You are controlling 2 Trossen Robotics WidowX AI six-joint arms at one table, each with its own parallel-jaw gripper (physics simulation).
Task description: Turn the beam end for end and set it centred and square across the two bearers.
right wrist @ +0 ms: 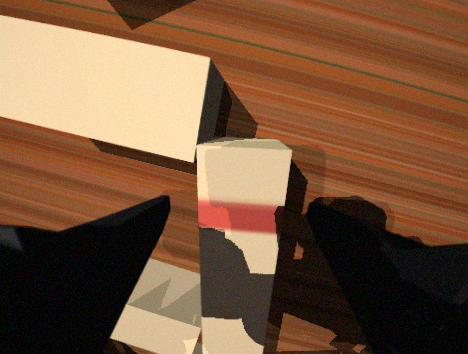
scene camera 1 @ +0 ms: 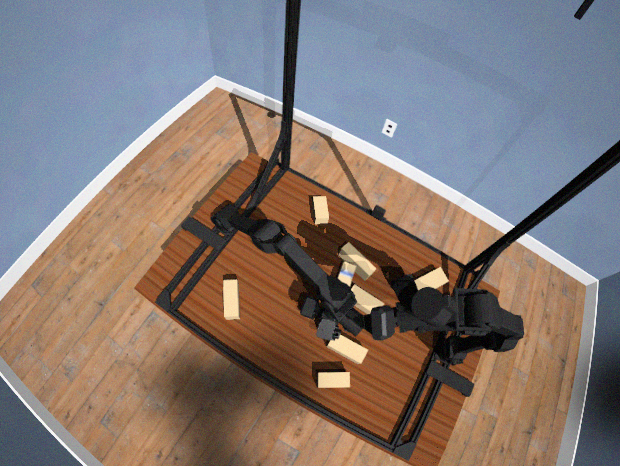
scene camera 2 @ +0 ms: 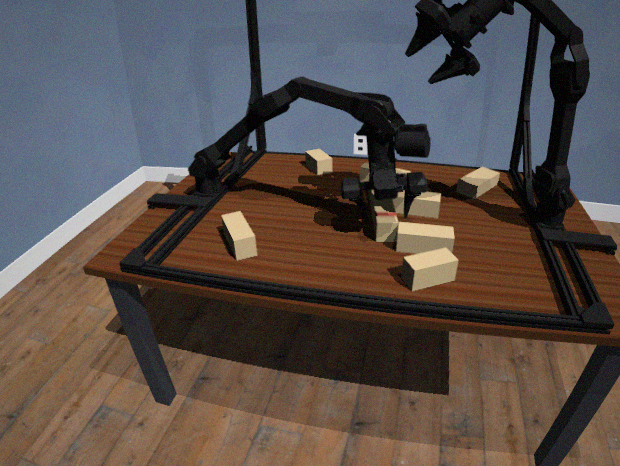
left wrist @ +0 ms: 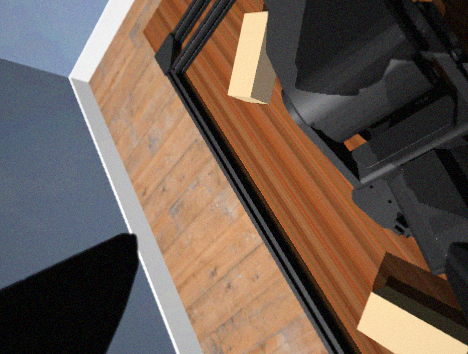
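Pixels of known places: left gripper, between the fingertips: (scene camera 1: 365, 316) (scene camera 2: 418, 69) (left wrist: 289, 252); right gripper, between the fingertips: (right wrist: 240, 205) (scene camera 2: 385, 219); left arm's base, origin of its link: (scene camera 1: 444, 353) (scene camera 2: 548, 221); right arm's base, origin of its link: (scene camera 1: 226, 226) (scene camera 2: 209, 190).
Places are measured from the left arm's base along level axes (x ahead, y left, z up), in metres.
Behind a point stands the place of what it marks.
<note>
The beam, a pale bar (scene camera 1: 345, 279) {x 0.442, y -0.047, z 0.031 m} (scene camera 2: 386, 228) {x 0.409, y 0.143, z 0.016 m} (right wrist: 243, 175) {x 0.411, y 0.129, z 0.031 m}, has a blue band toward its back end in scene camera 1 and a red band at its front end in scene camera 2. Close by are plain blocks that may be the bearers: one (scene camera 1: 361, 262) {x 0.423, y -0.126, z 0.044 m} at the blue end, one (scene camera 1: 367, 300) {x 0.341, y -0.021, z 0.027 m} (scene camera 2: 427, 205) {x 0.318, y 0.006, z 0.014 m} beside the beam, one (scene camera 1: 346, 348) {x 0.326, y 0.158, z 0.028 m} (scene camera 2: 425, 237) {x 0.323, y 0.178, z 0.024 m} (right wrist: 100, 90) {x 0.330, y 0.153, z 0.028 m} at the red end. What carries the beam is hidden. My right gripper (scene camera 2: 389, 207) {x 0.414, y 0.106, z 0.019 m} (right wrist: 240, 205) {x 0.414, y 0.106, z 0.019 m} is open, its fingers apart on either side of the beam. My left gripper (scene camera 2: 420, 68) {x 0.363, y 0.141, z 0.365 m} is open and empty, high above the table.
More pale blocks stand at the left (scene camera 1: 230, 299) {x 0.729, y 0.221, z 0.031 m} (scene camera 2: 239, 235) {x 0.709, y 0.257, z 0.031 m}, back (scene camera 1: 320, 209) {x 0.653, y -0.242, z 0.028 m} (scene camera 2: 319, 161) {x 0.642, y -0.203, z 0.025 m}, back right (scene camera 1: 432, 279) {x 0.157, y -0.223, z 0.019 m} (scene camera 2: 478, 182) {x 0.172, y -0.160, z 0.019 m} and front (scene camera 1: 333, 379) {x 0.313, y 0.266, z 0.031 m} (scene camera 2: 430, 269) {x 0.311, y 0.293, z 0.025 m}. A black rail frame (scene camera 2: 320, 296) {x 0.504, y 0.380, z 0.000 m} edges the table. The right arm reaches over the middle.
</note>
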